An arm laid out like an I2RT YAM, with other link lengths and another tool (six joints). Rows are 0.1 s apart.
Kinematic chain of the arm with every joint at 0, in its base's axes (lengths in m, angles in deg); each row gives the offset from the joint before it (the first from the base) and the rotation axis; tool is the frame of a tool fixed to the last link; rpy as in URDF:
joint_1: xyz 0 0 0.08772 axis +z
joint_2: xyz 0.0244 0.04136 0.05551 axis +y
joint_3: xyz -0.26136 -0.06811 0 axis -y
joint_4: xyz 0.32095 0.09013 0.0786 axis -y
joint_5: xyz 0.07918 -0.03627 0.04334 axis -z
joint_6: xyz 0.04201 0 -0.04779 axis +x
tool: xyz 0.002 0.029 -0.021 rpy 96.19 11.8 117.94
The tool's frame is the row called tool.
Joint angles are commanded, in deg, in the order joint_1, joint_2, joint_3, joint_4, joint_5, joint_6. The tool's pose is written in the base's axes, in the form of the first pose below.
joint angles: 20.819 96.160 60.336 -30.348 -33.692 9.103
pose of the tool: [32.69 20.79 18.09 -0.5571 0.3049 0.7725 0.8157 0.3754 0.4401]
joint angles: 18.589 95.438 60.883 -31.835 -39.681 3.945
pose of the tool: [32.96 19.38 19.09 -0.5938 0.2033 0.7785 0.7776 0.3936 0.4903]
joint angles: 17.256 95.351 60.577 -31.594 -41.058 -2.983
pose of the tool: [33.08 18.34 18.80 -0.6663 0.1511 0.7302 0.7065 0.4409 0.5535]
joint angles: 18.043 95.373 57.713 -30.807 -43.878 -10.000
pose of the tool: [31.63 18.25 17.14 -0.7075 0.0539 0.7047 0.6283 0.5046 0.5922]
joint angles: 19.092 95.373 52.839 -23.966 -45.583 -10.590
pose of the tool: [30.35 18.53 14.75 -0.7304 0.0022 0.6830 0.5906 0.5044 0.6299]
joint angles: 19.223 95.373 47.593 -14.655 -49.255 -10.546
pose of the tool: [29.31 18.33 12.54 -0.7609 -0.0715 0.6449 0.5448 0.4695 0.6948]
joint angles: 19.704 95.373 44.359 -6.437 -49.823 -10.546
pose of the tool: [28.86 18.48 11.23 -0.8082 -0.1047 0.5795 0.4814 0.4495 0.7525]
